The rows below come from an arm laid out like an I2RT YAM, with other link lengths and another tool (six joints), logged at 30 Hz.
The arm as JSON. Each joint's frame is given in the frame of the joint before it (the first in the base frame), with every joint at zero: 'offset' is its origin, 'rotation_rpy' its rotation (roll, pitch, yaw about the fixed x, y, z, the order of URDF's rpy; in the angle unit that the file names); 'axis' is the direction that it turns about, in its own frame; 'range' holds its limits. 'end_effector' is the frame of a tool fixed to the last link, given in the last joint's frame.
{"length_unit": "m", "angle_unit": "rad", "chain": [
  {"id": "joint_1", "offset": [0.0, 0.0, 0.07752], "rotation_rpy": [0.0, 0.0, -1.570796], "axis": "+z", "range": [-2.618, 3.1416]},
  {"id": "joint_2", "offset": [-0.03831, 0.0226, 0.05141], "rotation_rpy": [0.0, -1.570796, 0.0], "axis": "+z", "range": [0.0, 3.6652]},
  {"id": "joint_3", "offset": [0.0, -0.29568, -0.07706], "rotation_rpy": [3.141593, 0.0, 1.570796], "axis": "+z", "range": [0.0, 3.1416]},
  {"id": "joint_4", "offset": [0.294, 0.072, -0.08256], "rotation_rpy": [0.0, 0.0, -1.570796], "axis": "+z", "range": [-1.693, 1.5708]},
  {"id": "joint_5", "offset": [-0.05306, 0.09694, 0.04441], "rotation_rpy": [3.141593, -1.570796, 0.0], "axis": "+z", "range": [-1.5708, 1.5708]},
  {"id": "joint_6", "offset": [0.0, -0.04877, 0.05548], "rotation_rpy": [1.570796, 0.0, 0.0], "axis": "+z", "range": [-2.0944, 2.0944]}
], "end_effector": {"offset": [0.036, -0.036, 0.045], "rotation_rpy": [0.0, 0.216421, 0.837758]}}
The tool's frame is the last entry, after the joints.
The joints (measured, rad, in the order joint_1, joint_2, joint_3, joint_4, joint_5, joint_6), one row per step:
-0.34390 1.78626 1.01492 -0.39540 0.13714 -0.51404
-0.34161 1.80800 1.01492 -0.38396 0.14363 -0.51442
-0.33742 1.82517 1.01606 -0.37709 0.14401 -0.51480
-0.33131 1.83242 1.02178 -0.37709 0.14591 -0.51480
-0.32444 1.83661 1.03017 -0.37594 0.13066 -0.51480
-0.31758 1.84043 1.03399 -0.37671 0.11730 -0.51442
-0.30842 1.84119 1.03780 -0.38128 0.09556 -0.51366
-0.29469 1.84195 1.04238 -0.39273 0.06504 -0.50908
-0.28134 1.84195 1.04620 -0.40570 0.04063 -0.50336
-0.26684 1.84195 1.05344 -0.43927 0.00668 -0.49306
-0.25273 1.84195 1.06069 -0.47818 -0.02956 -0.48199
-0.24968 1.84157 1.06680 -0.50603 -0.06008 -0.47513
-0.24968 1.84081 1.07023 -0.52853 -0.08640 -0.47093
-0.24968 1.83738 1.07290 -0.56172 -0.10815 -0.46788
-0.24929 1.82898 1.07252 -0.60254 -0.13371 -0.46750
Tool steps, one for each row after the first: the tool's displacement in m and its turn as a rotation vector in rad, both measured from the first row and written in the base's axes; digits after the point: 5 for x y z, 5 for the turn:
0.00136 0.00003 -0.00811 -0.00229 0.01181 0.00012
0.00298 0.00151 -0.01450 0.00029 0.02066 0.00454
0.00550 0.00347 -0.01556 -0.00093 0.02268 0.00992
0.00987 0.00685 -0.01458 0.01054 0.01301 0.02266
0.01247 0.01066 -0.01527 0.02252 0.00967 0.03432
0.01524 0.01636 -0.01520 0.04223 0.00460 0.05113
0.01803 0.02499 -0.01576 0.07295 0.00227 0.07212
0.01990 0.03308 -0.01626 0.09928 0.00337 0.08905
0.01975 0.04296 -0.01785 0.14108 0.01788 0.10504
0.01840 0.05308 -0.01984 0.18679 0.03756 0.11925
0.01680 0.05758 -0.02064 0.22304 0.04916 0.12427
0.01474 0.06047 -0.02153 0.25388 0.05912 0.12705
0.01060 0.06350 -0.02236 0.28302 0.07873 0.12787
0.00450 0.06772 -0.02261 0.31675 0.10302 0.13138

